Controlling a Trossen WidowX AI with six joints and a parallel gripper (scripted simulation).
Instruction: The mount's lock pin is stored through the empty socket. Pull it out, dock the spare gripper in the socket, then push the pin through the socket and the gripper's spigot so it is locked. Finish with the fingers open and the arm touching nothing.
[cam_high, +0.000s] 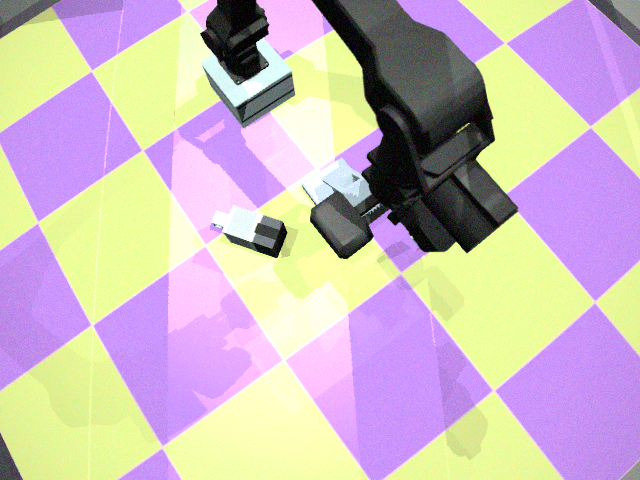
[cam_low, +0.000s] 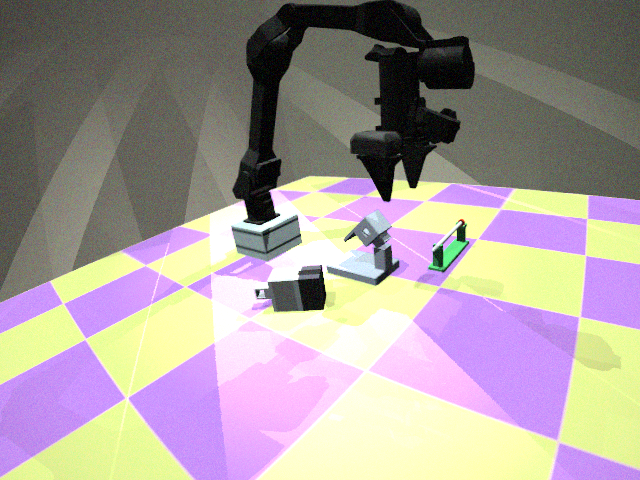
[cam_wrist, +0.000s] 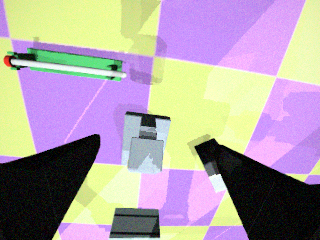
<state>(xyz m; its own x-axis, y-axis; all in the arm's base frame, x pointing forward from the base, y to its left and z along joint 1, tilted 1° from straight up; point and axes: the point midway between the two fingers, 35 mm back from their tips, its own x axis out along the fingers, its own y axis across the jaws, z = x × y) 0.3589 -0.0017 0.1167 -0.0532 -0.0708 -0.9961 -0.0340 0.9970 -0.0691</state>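
Right now my gripper tip is 14 cm to the left of the spare gripper, 13 cm past it and 12 cm above it. Also, from my gripper tip: grey mount (10 cm below, 7 cm behind, 1 cm to the left); then green rack (13 cm to the left, 13 cm below, 3 cm ahead).
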